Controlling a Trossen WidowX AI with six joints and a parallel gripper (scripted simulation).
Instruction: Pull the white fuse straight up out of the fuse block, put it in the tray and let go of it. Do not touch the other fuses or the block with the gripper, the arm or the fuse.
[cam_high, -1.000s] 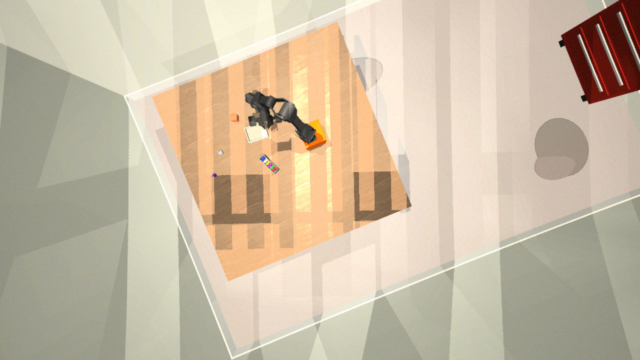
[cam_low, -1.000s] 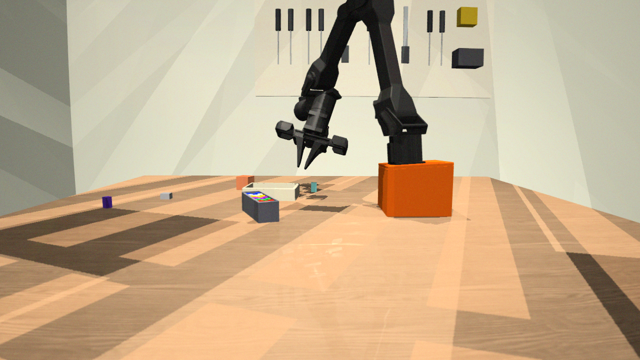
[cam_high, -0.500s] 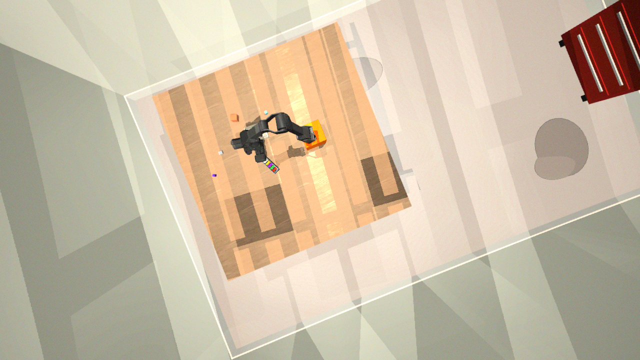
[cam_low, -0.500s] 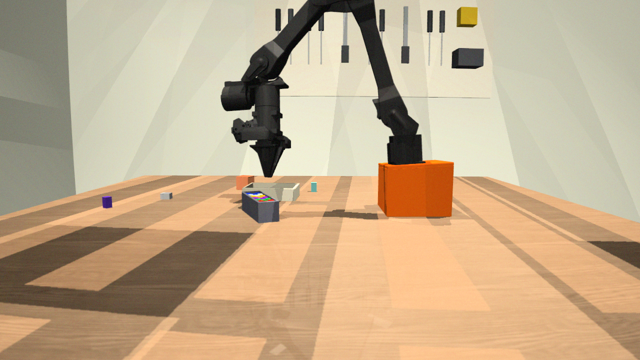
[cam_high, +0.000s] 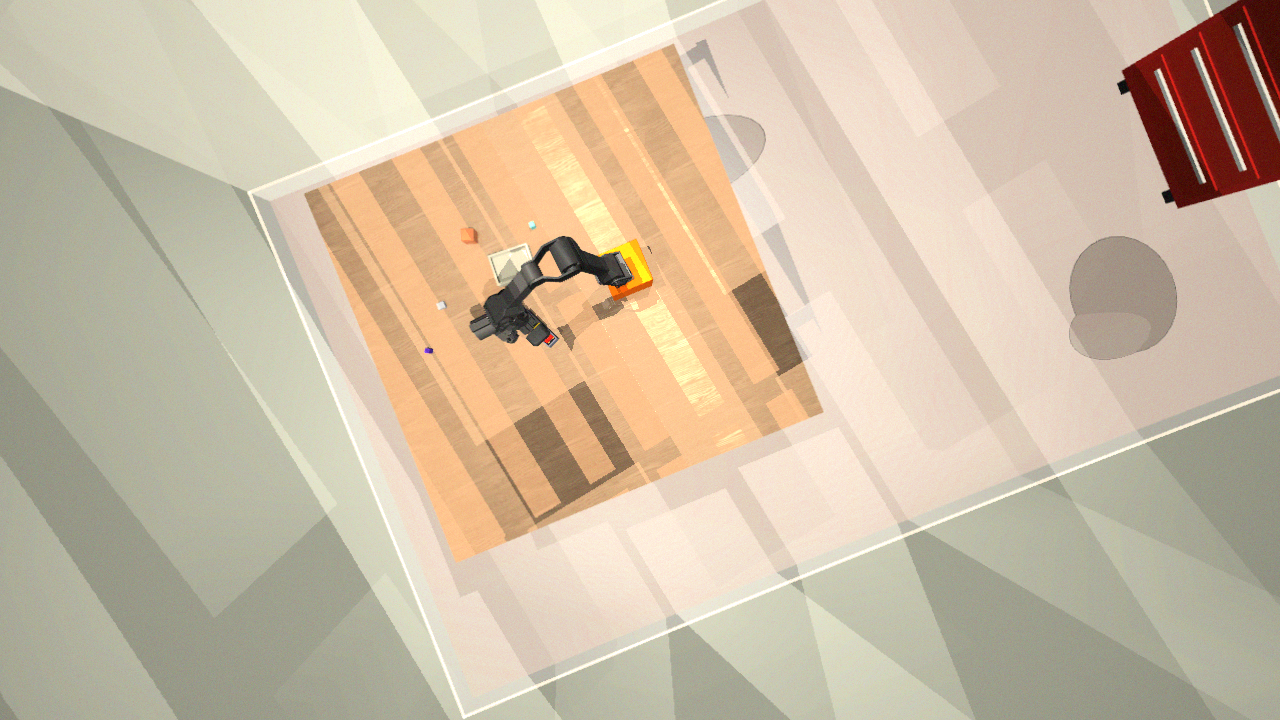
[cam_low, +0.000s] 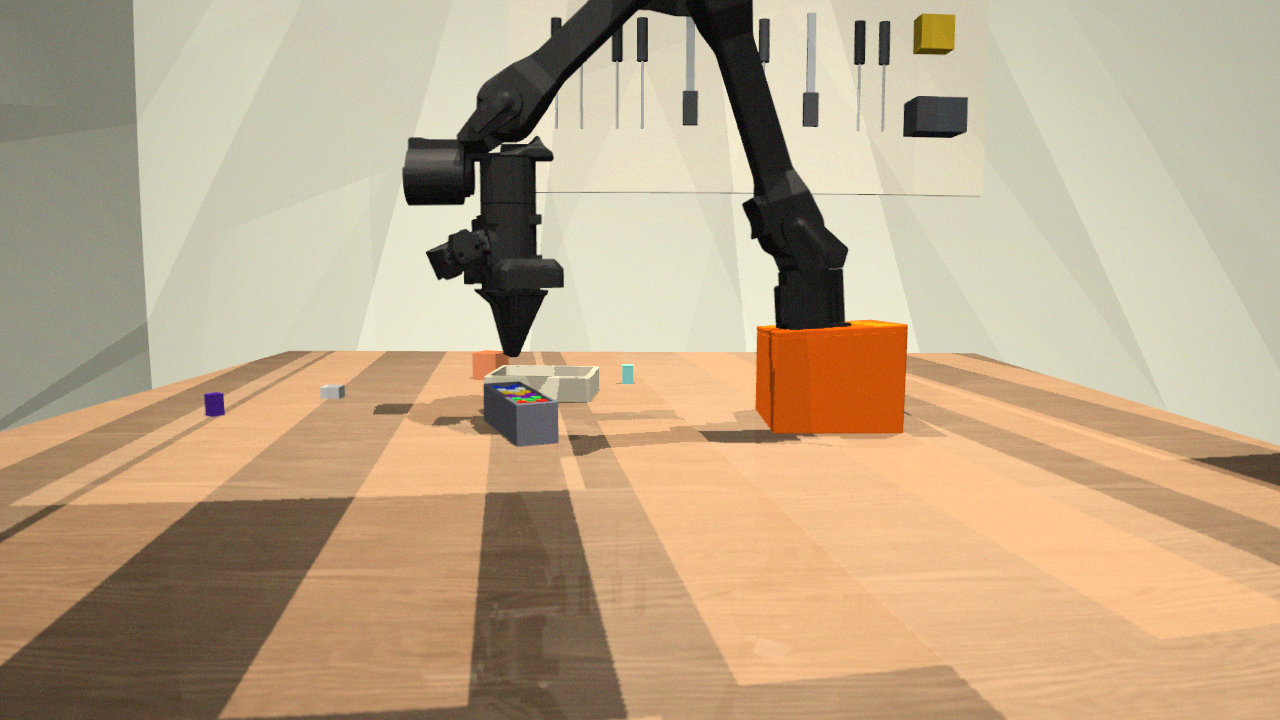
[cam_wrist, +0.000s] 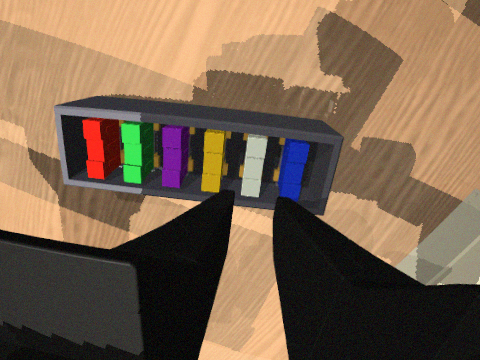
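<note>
Now: the white fuse 5 cm below my gripper tip. Also, from my gripper tip: pale tray 19 cm to the right, 7 cm below, 4 cm behind.
</note>
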